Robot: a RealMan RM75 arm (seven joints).
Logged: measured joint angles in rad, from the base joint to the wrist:
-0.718 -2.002 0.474 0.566 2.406 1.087 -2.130
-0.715 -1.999 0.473 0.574 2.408 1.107 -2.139
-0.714 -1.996 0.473 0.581 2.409 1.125 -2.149
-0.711 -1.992 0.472 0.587 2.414 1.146 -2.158
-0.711 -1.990 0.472 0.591 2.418 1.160 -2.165
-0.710 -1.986 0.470 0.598 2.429 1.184 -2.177
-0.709 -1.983 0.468 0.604 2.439 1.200 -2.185
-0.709 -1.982 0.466 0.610 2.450 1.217 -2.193
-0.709 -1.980 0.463 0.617 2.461 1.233 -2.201
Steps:
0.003 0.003 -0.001 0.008 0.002 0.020 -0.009
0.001 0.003 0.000 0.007 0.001 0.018 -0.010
0.003 0.004 -0.001 0.006 0.005 0.021 -0.009
0.000 0.002 0.000 0.004 0.004 0.014 -0.007
0.001 0.004 -0.002 0.007 0.011 0.024 -0.012
0.001 0.003 -0.002 0.006 0.010 0.016 -0.008
0.000 0.001 -0.002 0.006 0.011 0.017 -0.008
0.000 0.002 -0.003 0.007 0.011 0.016 -0.008

